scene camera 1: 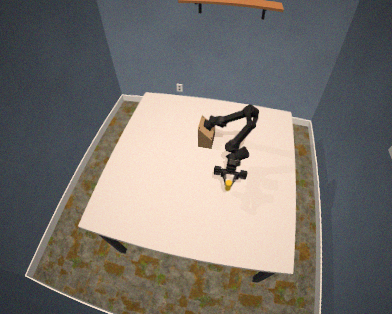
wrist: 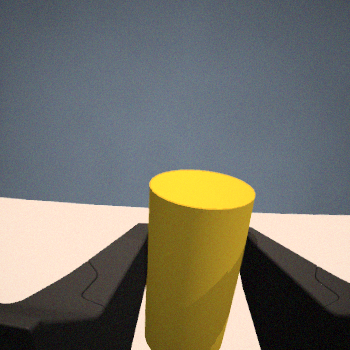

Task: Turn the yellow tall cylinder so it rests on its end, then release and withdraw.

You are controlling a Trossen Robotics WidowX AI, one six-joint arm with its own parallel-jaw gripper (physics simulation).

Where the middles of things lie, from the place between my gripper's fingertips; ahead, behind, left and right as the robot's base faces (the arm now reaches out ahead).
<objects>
Now: the yellow tall cylinder (wrist: 198,221) 10 mm below my hand and 10 mm behind it.
</objects>
